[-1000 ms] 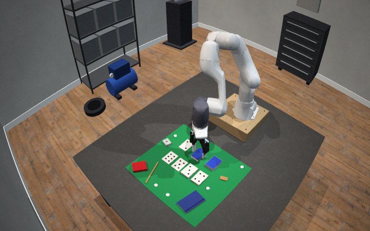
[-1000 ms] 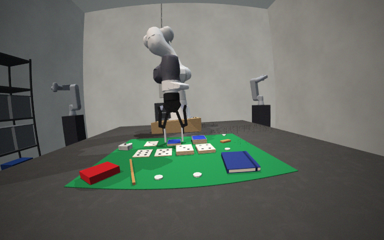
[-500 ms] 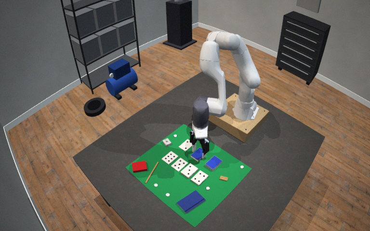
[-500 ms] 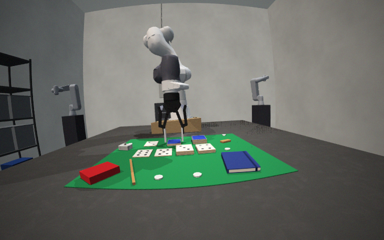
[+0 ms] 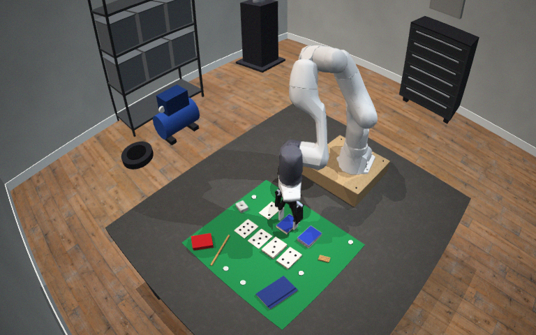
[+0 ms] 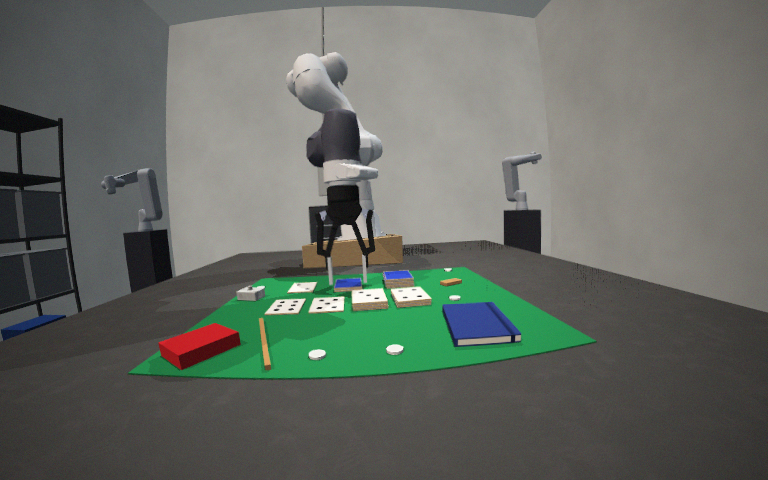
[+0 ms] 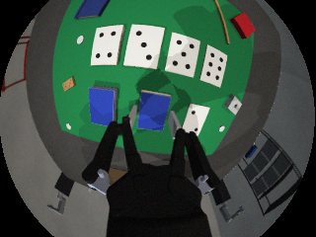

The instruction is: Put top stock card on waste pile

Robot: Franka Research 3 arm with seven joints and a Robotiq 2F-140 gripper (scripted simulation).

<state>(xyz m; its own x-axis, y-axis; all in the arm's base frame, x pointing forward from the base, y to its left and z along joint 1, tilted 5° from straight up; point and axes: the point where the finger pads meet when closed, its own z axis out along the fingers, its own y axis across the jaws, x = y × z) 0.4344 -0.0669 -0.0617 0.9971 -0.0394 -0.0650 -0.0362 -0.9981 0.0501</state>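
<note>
My hand is 110 mm to the left of the white card, 30 mm above it and 10 mm past it. From my hand the other things lie so: red block: 320 mm ahead, 220 mm to the right, 30 mm below; wooden stick: 300 mm ahead, 130 mm to the right, 30 mm below; small grey box: 220 mm to the right, 60 mm ahead, 20 mm below.
</note>
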